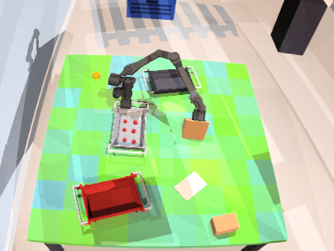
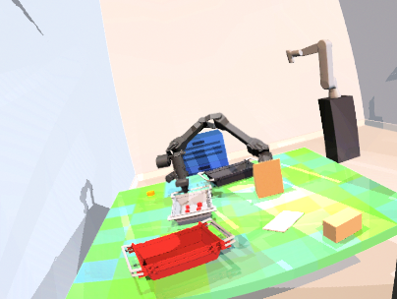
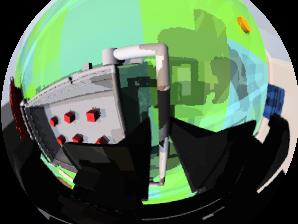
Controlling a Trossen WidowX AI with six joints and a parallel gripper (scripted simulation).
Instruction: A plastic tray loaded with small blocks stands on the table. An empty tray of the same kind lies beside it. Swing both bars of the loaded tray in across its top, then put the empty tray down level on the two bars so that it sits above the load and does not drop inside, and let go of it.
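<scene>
Right now my gripper tip is 27 cm past the dark tray and 22 cm to the left of it. The rest, counted from my gripper tip: white sheet (49 cm to the left, 35 cm behind, 4 cm below); then tan box (72 cm to the left, 50 cm behind, 1 cm below); then small orange disc (26 cm to the right, 21 cm ahead, 3 cm below).
</scene>
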